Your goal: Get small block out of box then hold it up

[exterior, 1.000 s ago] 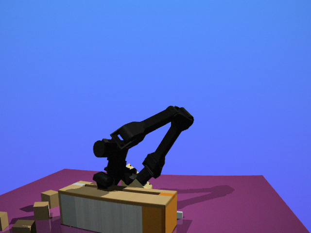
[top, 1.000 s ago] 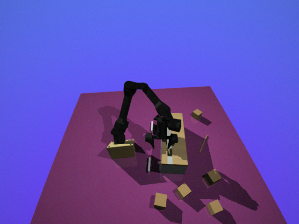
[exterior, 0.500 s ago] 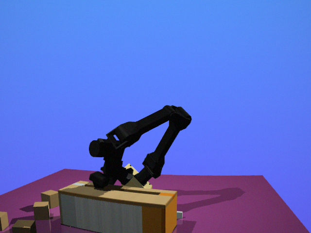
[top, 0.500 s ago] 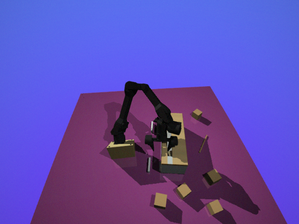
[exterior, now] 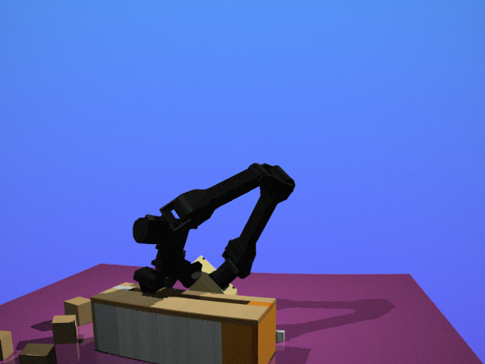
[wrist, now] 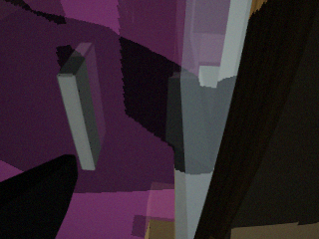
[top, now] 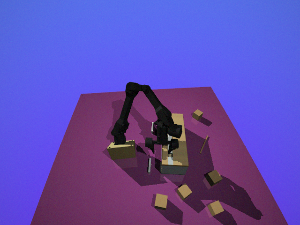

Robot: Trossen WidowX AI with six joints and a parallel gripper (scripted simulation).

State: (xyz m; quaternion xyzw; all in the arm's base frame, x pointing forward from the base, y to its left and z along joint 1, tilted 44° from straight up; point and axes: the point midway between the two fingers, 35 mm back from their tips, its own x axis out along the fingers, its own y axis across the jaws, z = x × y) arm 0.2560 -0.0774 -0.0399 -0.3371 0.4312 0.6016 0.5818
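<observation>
The tan block lies 6 cm ahead of my gripper tip and 3 cm to the right of it. Also, from my gripper tip: long tan box 10 cm to the left, 5 cm ahead, 3 cm below; thin stick 31 cm ahead, 10 cm to the left, 8 cm below.
</observation>
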